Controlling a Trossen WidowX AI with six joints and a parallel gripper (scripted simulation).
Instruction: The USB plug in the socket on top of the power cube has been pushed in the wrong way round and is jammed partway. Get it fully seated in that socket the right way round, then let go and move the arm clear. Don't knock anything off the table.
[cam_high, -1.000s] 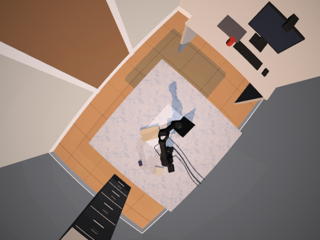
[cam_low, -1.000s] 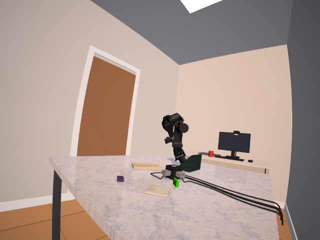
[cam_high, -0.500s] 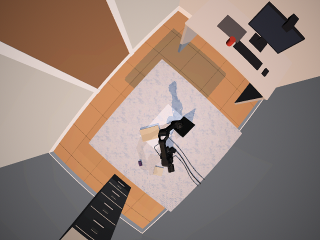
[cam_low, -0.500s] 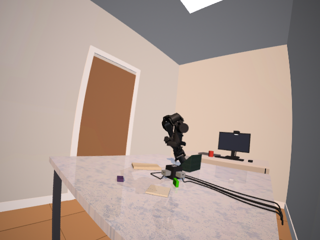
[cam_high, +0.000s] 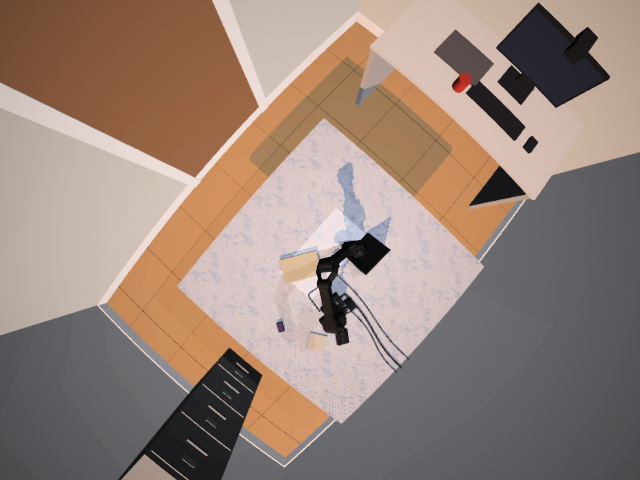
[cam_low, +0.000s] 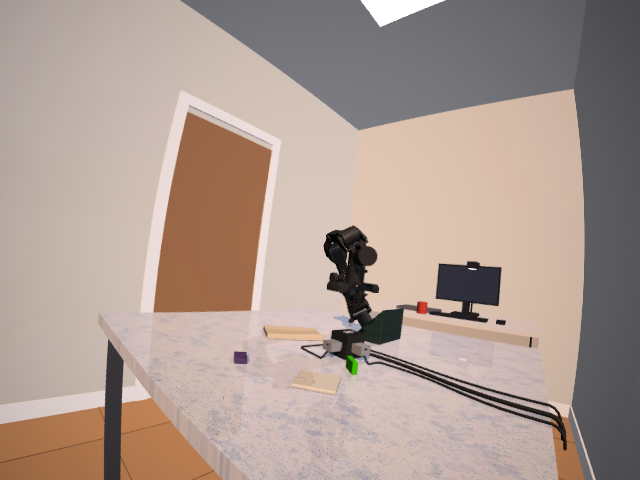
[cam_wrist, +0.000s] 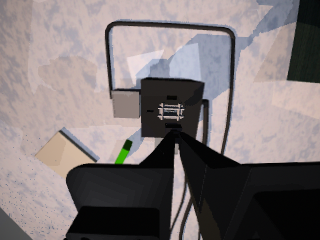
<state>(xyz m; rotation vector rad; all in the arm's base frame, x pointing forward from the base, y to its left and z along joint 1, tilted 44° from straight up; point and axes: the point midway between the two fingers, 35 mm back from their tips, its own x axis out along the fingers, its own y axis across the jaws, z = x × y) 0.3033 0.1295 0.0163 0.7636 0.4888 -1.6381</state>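
The dark USB plug is 2 cm below my gripper tip. Also, from my gripper tip: metal-rimmed socket: 7 cm below; purple block: 31 cm ahead, 14 cm to the right, 13 cm below; green block: 11 cm ahead, 9 cm to the left, 12 cm below.
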